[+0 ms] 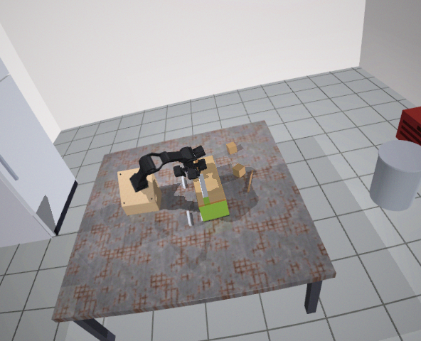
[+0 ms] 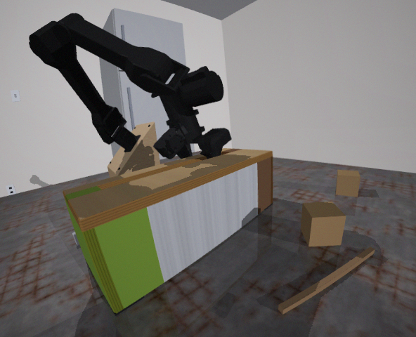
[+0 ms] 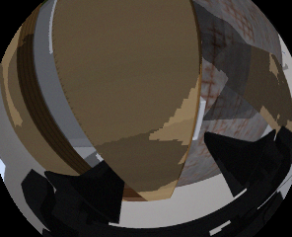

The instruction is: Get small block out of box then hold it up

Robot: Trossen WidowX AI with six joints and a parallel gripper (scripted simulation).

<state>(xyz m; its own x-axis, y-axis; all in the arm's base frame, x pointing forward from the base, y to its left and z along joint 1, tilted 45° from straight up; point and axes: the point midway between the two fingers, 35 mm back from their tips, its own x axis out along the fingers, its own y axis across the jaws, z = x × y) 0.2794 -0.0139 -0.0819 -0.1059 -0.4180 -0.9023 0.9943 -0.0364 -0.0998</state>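
The tan block lies 4 cm ahead of my gripper tip, 3 cm to the left of it and 2 cm below it. Round my gripper tip: purple piece: 16 cm to the left, 8 cm below, 5 cm behind; then thin wooden stick: 32 cm ahead, 8 cm below, 7 cm to the right; then wooden box: 10 cm to the right, 4 cm ahead, 2 cm below.
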